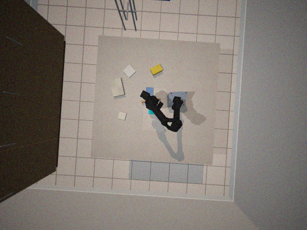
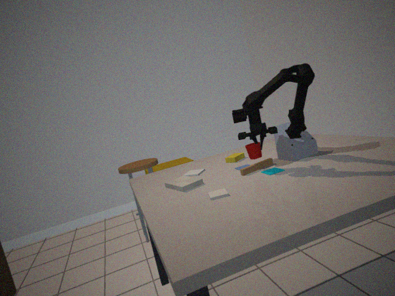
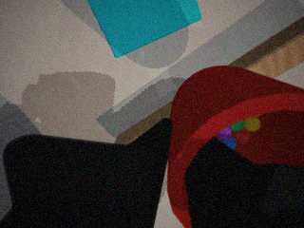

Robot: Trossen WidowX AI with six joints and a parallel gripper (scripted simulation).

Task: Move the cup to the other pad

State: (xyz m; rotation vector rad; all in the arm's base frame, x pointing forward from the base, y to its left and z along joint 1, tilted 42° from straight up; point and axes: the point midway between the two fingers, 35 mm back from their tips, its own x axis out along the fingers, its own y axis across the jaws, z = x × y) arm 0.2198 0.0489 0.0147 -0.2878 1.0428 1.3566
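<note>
The teal pad is 11 cm below my gripper tip and 8 cm to the left of it. The rest, counted from my gripper tip: wooden bar (9 cm below, 2 cm to the right, 2 cm ahead); light blue pad (12 cm to the right, 11 cm below, 5 cm ahead); red cup (3 cm ahead, 2 cm to the right).
</note>
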